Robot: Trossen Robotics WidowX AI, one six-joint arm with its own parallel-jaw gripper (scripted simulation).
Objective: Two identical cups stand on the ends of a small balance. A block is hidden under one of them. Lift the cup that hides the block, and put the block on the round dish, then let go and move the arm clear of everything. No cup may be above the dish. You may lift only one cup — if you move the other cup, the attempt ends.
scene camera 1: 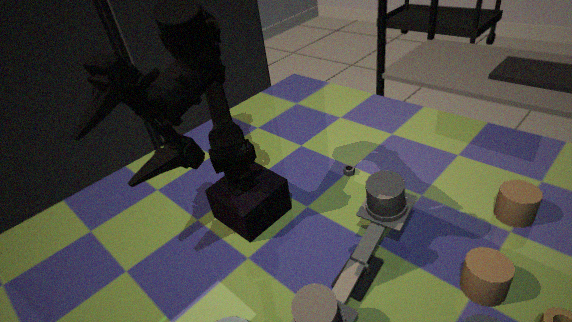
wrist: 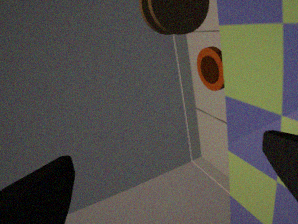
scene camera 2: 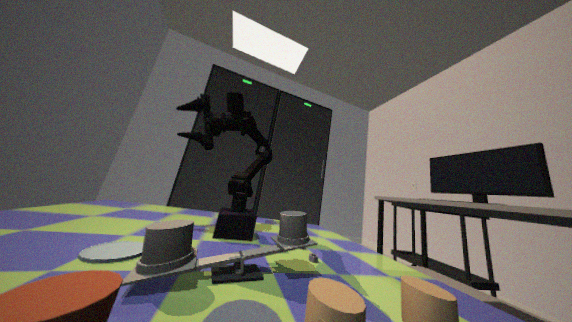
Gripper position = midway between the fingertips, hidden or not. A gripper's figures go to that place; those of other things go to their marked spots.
My gripper (scene camera 2: 176,121): 63 cm from the lens. A cup (scene camera 2: 167,241): 35 cm from the lens. A round dish (scene camera 2: 109,252) is 52 cm from the lens. The marked spots on the cup and the round dish are 19 cm apart.
